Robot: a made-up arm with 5 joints.
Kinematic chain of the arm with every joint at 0, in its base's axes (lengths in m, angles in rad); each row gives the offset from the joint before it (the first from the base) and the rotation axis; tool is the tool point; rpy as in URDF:
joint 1: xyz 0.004 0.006 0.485 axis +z
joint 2: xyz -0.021 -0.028 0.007 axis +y
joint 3: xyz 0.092 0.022 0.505 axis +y
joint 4: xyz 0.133 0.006 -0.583 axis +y
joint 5: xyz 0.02 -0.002 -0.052 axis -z
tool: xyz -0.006 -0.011 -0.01 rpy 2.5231 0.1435 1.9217
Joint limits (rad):
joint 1: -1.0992..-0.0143
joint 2: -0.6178..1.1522
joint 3: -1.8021..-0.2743
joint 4: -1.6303..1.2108
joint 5: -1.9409..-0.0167
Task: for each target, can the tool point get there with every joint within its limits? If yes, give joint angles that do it. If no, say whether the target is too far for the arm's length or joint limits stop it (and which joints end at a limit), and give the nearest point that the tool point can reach.
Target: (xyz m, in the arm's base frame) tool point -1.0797 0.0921 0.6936
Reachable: no: joint limits stop it (at a limit: joint 1, joint 2, joint 3, joint 4) | nearest point 0.0146 -0.0464 0.1537 | short by 1.228 m
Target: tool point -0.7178 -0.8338 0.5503
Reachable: no: joint limits stop it (at a limit: joint 1) | nearest point 0.1820 -0.3749 0.5503 | short by 1.010 m
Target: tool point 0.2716 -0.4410 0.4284
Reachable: yes | joints -1.0129 0.3107 -0.4973 -1.4151 -1.4216
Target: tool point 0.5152 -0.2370 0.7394
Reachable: yes | joints -0.4190 -0.2174 -0.7296 0.1730 -0.2004
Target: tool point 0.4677 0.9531 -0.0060
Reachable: no: joint limits stop it (at a limit: joint 1, joint 5) | nearest point 0.4540 -0.0041 -0.0060 | short by 0.957 m
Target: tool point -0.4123 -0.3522 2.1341
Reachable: no: too far | nearest point 0.0265 -0.0679 1.5471 | short by 0.786 m
